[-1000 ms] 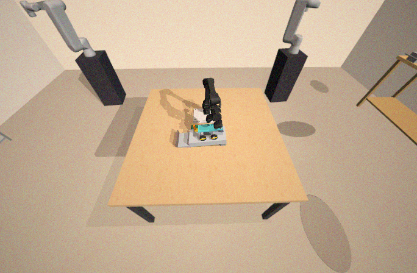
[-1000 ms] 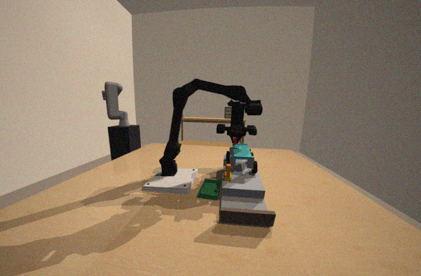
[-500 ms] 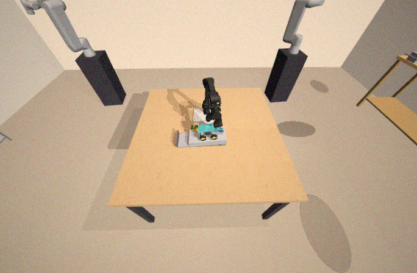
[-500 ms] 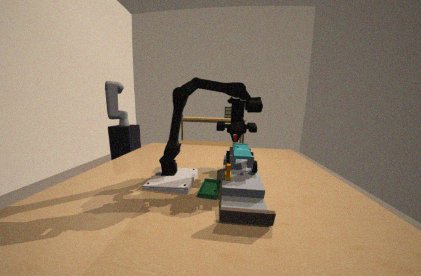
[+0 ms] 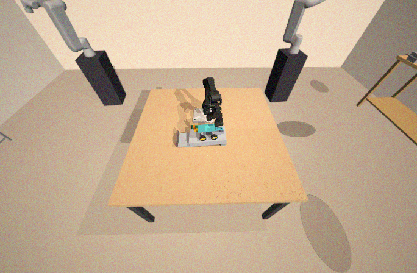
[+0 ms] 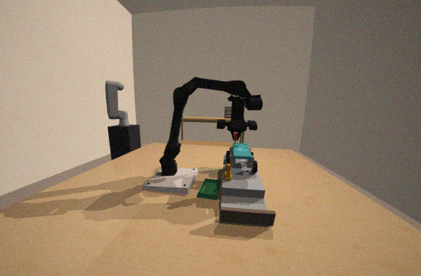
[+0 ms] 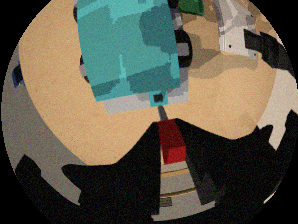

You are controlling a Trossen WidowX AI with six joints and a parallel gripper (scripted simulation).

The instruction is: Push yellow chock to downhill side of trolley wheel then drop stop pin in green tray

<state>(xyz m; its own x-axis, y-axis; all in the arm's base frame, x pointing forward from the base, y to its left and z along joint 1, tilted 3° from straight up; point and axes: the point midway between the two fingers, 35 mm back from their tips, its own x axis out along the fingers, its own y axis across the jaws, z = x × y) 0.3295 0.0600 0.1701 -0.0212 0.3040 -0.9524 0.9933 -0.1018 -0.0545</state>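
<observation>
My gripper tip is 18 cm to the left of the green tray, 18 cm above it and 12 cm past it. The rest, counted from my gripper tip: grey ramp: 13 cm below, 10 cm to the right, 1 cm ahead; teal trolley: 10 cm to the right, 6 cm below, 1 cm ahead; red-headed stop pin: right at my gripper tip.
</observation>
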